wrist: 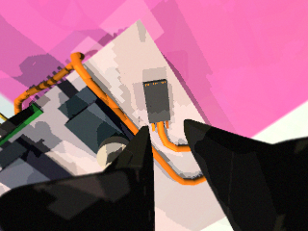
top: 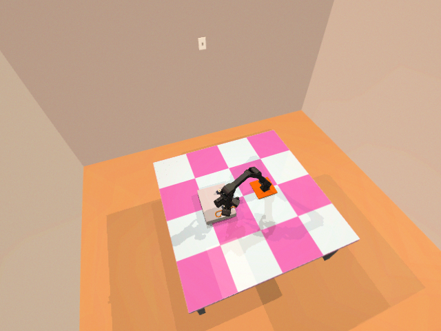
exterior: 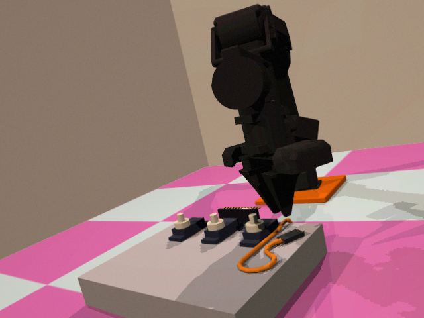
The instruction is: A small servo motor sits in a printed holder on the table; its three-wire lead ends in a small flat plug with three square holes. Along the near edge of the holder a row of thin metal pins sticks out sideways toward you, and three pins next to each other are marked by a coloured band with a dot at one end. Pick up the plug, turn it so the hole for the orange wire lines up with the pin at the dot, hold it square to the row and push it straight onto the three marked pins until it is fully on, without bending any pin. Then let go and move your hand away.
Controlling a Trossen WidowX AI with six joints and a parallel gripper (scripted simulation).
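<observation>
Right now my gripper tip is 8 cm past the red dot, 8 cm to the left of it and 1 cm above it. The rest, counted from my gripper tip: pale grey printed holder: 7 cm ahead, 14 cm to the right, 6 cm below; green strip: 8 cm behind, 11 cm to the right, 4 cm below; black pin header: 9 cm behind, 11 cm to the right, 3 cm below.
</observation>
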